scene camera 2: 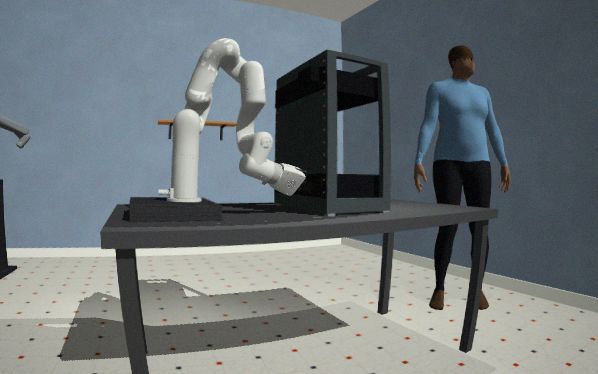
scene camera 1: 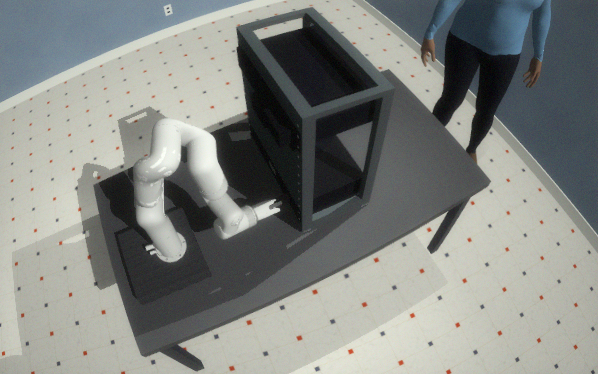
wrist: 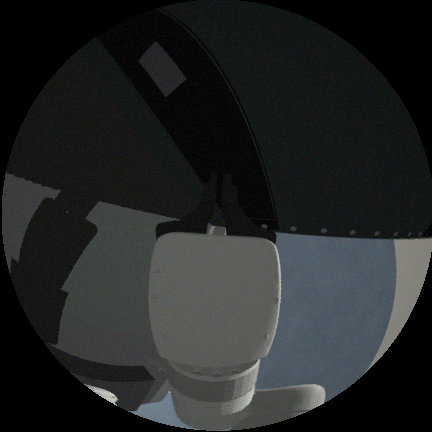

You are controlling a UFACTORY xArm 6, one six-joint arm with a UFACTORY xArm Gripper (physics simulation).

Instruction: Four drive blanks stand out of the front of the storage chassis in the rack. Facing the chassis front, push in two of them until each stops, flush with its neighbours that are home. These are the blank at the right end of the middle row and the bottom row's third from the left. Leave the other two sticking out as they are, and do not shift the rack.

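Places are measured from the arm's base along level axes (x ahead, y left, z up), in centimetres.
Pixels of known places: gripper, fingertip midpoint: (scene camera 2: 311, 188) (scene camera 1: 287, 197) (wrist: 219, 180); arm's base, link origin: (scene camera 2: 184, 200) (scene camera 1: 170, 247).
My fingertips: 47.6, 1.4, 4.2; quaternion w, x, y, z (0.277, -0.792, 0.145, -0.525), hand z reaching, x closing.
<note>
Ahead of a thing's pixels: the offset from my fingertips to its top centre, as dx, dy, dz. "spot": to the spot under its first point.
The rack {spot: +3.3, -11.1, +26.4} (scene camera 1: 308, 175) (scene camera 2: 331, 135) stands upright on the table. A black unit (scene camera 2: 357, 91) sits high in it and another black unit (scene camera 1: 340, 194) (scene camera 2: 357, 186) (wrist: 210, 115) sits low. Which one is the storage chassis, and its separate drive blanks, I cannot make out in the dark. My gripper (scene camera 1: 278, 204) (wrist: 219, 180) is shut apart from a narrow gap between its fingertips, with no thing to be made out there. The fingertips are at the low black front, near its end by the dotted post. Contact is hidden, and the fingers are lost in the dark in scene camera 2.
The table (scene camera 1: 400, 165) (scene camera 2: 165, 235) carries the rack and the arm's dark base block (scene camera 1: 135, 280) (scene camera 2: 175, 212). A pale rectangular patch {spot: -0.6, +13.3, +1.2} (wrist: 162, 69) shows on the low black front. Large plain dark panels (wrist: 350, 150) rise above it. A person (scene camera 1: 500, 25) (scene camera 2: 462, 130) stands behind the table.
</note>
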